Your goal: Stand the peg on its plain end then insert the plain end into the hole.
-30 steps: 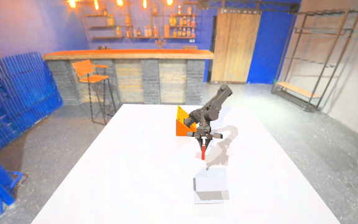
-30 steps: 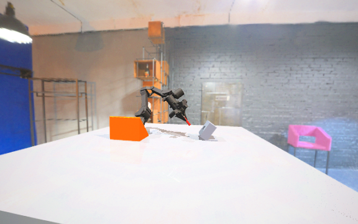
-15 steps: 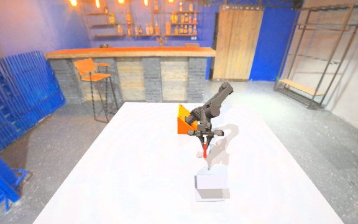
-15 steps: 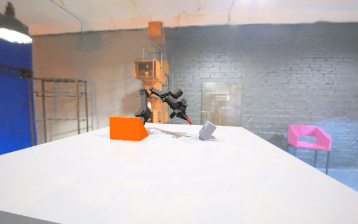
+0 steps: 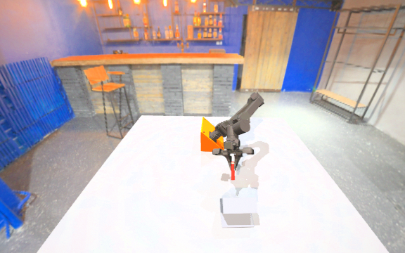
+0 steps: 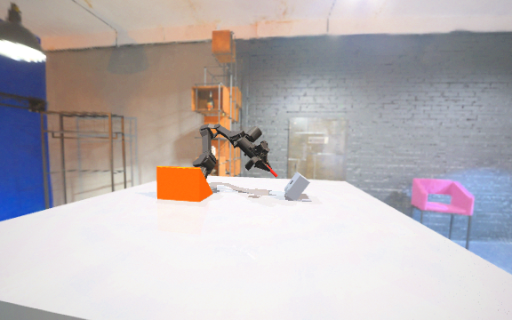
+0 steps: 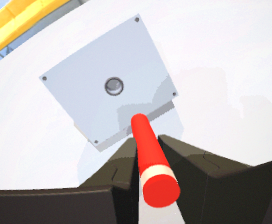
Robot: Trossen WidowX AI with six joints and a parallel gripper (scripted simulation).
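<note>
My gripper tip is 12 cm short of the grey sloped panel, 1 cm to the right of it and 7 cm above it. The rest, counted from my gripper tip: red peg (1 cm behind, 1 cm above).
</note>
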